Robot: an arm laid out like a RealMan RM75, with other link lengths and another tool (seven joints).
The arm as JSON. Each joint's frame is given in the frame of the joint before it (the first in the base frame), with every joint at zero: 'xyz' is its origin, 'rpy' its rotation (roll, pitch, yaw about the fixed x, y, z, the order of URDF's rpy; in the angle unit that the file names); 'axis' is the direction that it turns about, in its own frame. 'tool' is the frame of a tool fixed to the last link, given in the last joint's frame.
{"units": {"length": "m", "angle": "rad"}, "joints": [
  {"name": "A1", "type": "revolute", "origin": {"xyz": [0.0, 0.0, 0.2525], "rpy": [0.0, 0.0, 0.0]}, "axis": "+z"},
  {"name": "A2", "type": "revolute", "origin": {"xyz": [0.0, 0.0, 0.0], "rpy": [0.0, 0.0, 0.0]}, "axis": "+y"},
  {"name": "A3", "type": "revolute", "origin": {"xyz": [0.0, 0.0, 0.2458], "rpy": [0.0, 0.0, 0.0]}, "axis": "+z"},
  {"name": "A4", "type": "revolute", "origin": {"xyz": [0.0, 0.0, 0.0], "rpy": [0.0, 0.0, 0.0]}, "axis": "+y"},
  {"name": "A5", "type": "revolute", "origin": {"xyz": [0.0, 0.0, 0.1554], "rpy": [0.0, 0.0, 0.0]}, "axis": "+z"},
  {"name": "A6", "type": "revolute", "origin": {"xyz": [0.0, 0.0, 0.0], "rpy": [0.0, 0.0, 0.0]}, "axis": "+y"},
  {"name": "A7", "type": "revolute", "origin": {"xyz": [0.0, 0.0, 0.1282], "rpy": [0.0, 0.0, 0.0]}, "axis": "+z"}
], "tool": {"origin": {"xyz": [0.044, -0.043, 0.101], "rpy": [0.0, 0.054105, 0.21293]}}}
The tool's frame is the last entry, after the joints.
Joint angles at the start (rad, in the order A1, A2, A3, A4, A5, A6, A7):
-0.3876 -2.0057 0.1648 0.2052 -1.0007 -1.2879 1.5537
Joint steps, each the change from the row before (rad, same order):
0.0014 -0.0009 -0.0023 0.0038 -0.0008 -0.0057 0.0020
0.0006 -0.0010 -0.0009 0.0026 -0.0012 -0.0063 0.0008
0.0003 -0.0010 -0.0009 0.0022 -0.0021 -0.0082 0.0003
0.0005 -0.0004 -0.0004 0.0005 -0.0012 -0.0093 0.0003
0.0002 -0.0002 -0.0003 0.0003 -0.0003 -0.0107 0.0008
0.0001 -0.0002 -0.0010 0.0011 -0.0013 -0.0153 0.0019
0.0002 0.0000 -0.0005 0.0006 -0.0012 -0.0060 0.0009
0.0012 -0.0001 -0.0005 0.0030 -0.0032 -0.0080 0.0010
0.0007 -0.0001 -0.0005 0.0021 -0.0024 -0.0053 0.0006
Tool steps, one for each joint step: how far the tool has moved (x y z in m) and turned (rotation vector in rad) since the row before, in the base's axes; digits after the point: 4 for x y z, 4 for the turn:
0.0006 0.0000 0.0010 0.0037 -0.0010 -0.0035
0.0012 0.0000 0.0004 0.0020 -0.0031 -0.0043
0.0018 0.0002 0.0005 0.0023 -0.0054 -0.0054
0.0020 -0.0002 0.0001 0.0005 -0.0065 -0.0062
0.0025 -0.0002 0.0000 -0.0005 -0.0067 -0.0081
0.0035 -0.0001 0.0004 0.0011 -0.0089 -0.0119
0.0013 0.0000 0.0004 0.0013 -0.0035 -0.0044
0.0012 0.0001 0.0013 0.0039 -0.0034 -0.0049
0.0008 0.0001 0.0009 0.0030 -0.0024 -0.0032

